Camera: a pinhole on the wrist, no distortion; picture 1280 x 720 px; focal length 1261.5 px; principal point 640.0 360.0 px. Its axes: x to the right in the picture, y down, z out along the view. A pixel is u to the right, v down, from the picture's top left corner.
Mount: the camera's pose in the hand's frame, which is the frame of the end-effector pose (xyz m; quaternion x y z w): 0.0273 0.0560 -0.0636 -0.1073 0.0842 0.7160 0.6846
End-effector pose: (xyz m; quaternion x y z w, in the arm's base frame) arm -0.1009 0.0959 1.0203 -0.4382 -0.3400 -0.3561 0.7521
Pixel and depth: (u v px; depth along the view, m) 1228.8 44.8 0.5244
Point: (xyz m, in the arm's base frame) 0.2549 0.5657 1.0891
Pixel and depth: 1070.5 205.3 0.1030
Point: 0.0100 0.1543 1.0097
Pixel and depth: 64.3 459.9 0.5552
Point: -0.2570 0.5723 1.2216
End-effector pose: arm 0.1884 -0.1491 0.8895 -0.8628 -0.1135 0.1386 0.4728
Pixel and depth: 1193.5 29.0 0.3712
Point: 0.2186 -0.0840 0.4775
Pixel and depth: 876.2 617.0 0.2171
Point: 0.1269 -0.1329 0.6965
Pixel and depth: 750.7 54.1 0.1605
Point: 0.2209 -0.1208 0.7394
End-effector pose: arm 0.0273 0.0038 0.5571 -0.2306 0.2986 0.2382 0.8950
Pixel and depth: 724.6 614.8 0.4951
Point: 0.0104 0.3680 0.8458
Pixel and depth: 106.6 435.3 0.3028
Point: 0.1331 0.1600 0.7392
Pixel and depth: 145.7 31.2 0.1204
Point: 0.0698 0.0910 0.5562
